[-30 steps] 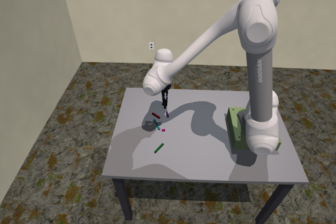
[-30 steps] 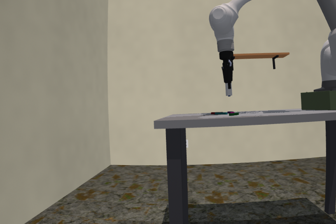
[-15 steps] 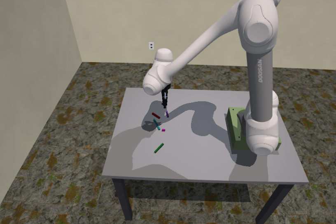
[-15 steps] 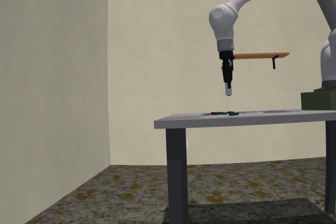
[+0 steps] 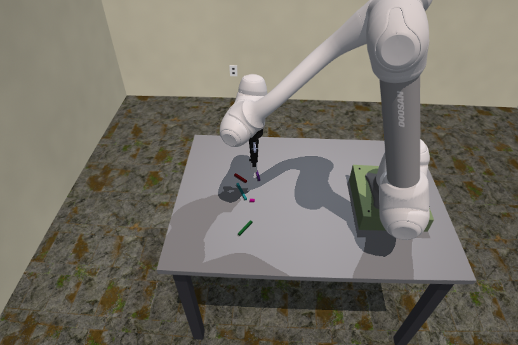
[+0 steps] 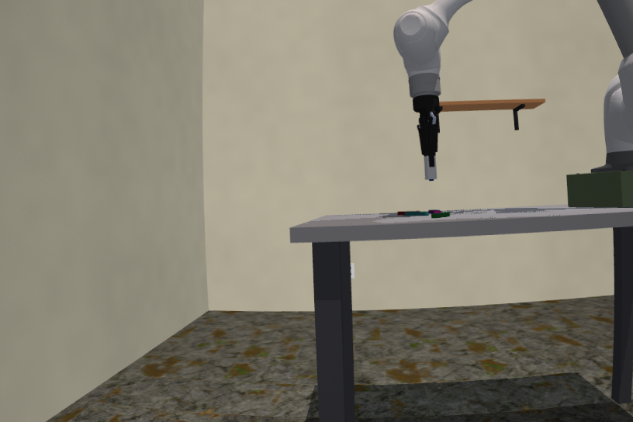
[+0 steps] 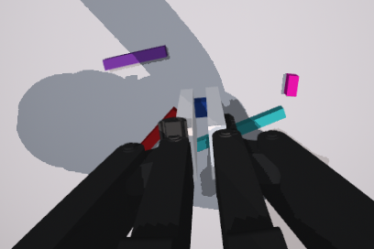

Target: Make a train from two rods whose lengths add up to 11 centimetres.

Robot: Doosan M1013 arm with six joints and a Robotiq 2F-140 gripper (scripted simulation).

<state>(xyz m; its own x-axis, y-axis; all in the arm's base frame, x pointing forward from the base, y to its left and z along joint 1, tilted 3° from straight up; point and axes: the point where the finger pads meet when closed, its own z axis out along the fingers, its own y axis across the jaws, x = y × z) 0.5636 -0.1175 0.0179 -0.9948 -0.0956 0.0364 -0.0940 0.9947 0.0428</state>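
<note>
My gripper is now 1 cm short of the magenta rod, 9 cm to the right of it and 13 cm above it. Round my hand: turquoise rod 5 cm ahead, 4 cm to the left, 13 cm below; purple rod 2 cm behind, 6 cm to the right, 13 cm below; blue rod 3 cm below.
</note>
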